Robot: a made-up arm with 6 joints.
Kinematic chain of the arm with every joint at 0, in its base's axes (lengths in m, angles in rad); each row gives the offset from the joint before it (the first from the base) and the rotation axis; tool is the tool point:
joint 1: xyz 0 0 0.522 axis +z
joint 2: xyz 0.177 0 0 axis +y
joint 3: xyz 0 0 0.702 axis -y
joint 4: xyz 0 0 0.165 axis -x
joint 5: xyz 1.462 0 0 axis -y
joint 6: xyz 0.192 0 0 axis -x
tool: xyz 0 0 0
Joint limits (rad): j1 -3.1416..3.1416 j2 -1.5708..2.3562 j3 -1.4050..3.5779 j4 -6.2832..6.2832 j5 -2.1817..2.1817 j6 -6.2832..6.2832
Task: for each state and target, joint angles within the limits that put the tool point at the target. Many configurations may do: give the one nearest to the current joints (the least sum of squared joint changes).
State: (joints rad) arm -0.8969 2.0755 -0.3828 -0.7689 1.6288 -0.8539
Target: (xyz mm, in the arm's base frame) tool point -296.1 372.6 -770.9
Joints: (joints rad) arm -1.1610 2.2095 -0.5141 -0.6974 1.6235 -0.8539
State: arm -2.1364 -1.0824 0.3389 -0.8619 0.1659 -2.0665
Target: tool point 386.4 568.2 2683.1
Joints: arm -2.1980 -0.6533 1.0731 -0.8398 0.1444 -2.0665
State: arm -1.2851 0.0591 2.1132 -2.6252 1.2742 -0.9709
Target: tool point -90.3 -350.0 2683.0
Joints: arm -1.5196 0.3525 1.9649 -2.5266 1.3504 -0.9709
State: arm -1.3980 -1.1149 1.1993 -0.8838 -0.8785 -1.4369
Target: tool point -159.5 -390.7 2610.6
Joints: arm -2.1598 -0.5292 0.6276 -0.6561 -0.8050 -1.4369
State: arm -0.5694 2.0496 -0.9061 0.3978 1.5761 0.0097
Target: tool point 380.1 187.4 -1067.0
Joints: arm 0.1854 1.7908 -0.2997 0.6373 1.5206 0.0097
